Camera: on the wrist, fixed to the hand. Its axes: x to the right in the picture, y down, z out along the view.
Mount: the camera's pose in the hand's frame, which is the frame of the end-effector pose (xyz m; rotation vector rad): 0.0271 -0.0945 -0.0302 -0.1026 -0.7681 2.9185
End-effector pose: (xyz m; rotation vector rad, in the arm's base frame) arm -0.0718 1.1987 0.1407 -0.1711 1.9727 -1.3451
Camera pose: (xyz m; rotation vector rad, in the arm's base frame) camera -0.1369 1.1664 0.2135 1.3063 0.0795 0.8035
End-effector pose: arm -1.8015 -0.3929 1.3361 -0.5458 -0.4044 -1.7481
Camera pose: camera -1.9028 -0.4084 1.3277 -0.8721 0.2021 1.2845
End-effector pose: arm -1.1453 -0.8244 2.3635 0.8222 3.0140 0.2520
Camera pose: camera -1.2178 -0.8956 2.3795 2.7303 -0.5611 -0.0724
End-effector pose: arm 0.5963 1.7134 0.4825 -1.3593 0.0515 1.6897
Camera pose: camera 0.6831 1.7669 0.4958 -0.3306 -0.8948 -1.4410
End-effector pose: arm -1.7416 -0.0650 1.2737 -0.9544 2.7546 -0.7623
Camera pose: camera -1.7200 -0.1324 1.3483 1.9485 0.8652 0.3866
